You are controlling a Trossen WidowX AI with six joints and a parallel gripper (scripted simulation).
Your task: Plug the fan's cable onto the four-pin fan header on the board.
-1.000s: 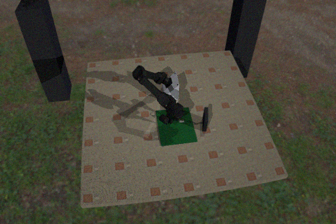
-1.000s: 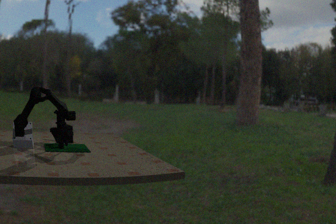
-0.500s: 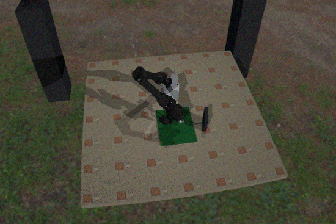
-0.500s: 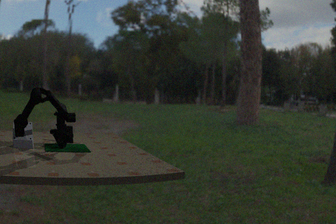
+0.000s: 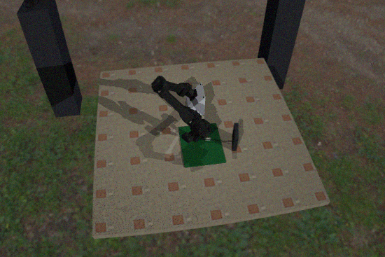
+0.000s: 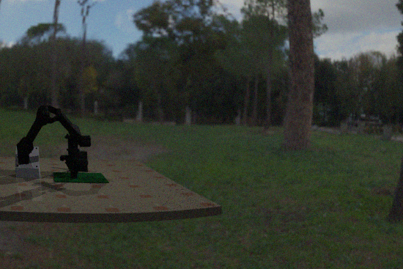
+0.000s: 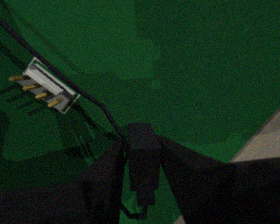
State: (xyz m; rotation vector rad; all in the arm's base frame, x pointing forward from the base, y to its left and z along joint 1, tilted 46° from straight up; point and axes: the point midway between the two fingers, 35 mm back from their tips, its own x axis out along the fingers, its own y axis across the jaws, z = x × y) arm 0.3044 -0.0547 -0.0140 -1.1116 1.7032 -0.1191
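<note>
Right now the green board is 3 cm ahead of my gripper tip, 3 cm to the left of it and 3 cm below it. Round my gripper tip: dark plug: 1 cm above; then black fan: 4 cm ahead, 22 cm to the left, 4 cm above.
</note>
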